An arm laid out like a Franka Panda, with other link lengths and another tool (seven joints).
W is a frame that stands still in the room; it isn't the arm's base.
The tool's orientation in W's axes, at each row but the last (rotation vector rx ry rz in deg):
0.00, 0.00, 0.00
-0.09, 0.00, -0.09
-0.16, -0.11, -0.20
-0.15, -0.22, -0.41
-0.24, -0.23, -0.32
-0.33, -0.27, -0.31
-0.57, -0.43, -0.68
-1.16, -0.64, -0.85
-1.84, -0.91, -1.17
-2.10, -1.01, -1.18
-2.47, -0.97, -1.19
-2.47, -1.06, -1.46
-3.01, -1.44, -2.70
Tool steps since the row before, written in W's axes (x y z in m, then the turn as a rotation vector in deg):
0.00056, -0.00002, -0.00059, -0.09, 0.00, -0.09
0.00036, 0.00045, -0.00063, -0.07, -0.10, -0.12
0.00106, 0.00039, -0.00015, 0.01, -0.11, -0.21
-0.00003, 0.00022, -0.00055, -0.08, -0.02, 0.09
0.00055, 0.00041, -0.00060, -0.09, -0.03, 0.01
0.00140, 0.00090, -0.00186, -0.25, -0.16, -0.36
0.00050, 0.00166, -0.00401, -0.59, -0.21, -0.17
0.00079, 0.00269, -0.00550, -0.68, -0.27, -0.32
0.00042, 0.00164, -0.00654, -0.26, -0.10, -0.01
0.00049, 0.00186, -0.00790, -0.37, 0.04, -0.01
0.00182, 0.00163, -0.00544, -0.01, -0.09, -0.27
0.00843, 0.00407, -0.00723, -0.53, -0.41, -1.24
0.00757, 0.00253, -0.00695, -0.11, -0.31, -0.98
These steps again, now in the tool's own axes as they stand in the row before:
0.00056, -0.00002, -0.00059, -0.09, 0.00, -0.09
0.00036, 0.00045, -0.00063, -0.07, -0.10, -0.12
0.00106, 0.00039, -0.00015, 0.01, -0.11, -0.21
-0.00003, 0.00022, -0.00055, -0.08, -0.02, 0.09
0.00055, 0.00042, -0.00060, -0.09, -0.03, 0.01
0.00139, 0.00092, -0.00186, -0.25, -0.16, -0.36
0.00045, 0.00171, -0.00400, -0.59, -0.22, -0.17
0.00069, 0.00281, -0.00545, -0.68, -0.27, -0.32
0.00028, 0.00186, -0.00649, -0.26, -0.10, -0.01
0.00031, 0.00216, -0.00783, -0.37, 0.03, 0.00
0.00169, 0.00190, -0.00539, -0.01, -0.08, -0.27
0.00819, 0.00459, -0.00720, -0.54, -0.37, -1.25
0.00726, 0.00325, -0.00698, -0.12, -0.26, -0.99

